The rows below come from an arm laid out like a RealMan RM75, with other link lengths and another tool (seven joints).
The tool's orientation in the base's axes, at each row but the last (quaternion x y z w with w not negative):
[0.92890 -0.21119 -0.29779 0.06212]
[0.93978 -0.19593 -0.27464 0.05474]
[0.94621 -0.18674 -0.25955 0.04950]
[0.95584 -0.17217 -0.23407 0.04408]
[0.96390 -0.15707 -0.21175 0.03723]
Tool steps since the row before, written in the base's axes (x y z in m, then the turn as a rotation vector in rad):
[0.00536 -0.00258 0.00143 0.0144 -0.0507 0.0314]
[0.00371 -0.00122 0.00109 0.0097 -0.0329 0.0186]
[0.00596 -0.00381 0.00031 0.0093 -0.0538 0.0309]
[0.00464 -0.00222 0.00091 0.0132 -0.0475 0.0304]
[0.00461 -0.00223 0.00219 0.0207 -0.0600 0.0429]
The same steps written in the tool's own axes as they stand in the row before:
[0.00429 0.00077 -0.00430 0.0158 0.0482 -0.0345]
[0.00281 0.00009 -0.00292 0.0114 0.0308 -0.0211]
[0.00604 0.00163 -0.00332 0.0132 0.0526 -0.0315]
[0.00424 0.00080 -0.00295 0.0144 0.0454 -0.0329]
[0.00381 0.00109 -0.00391 0.0199 0.0569 -0.0473]

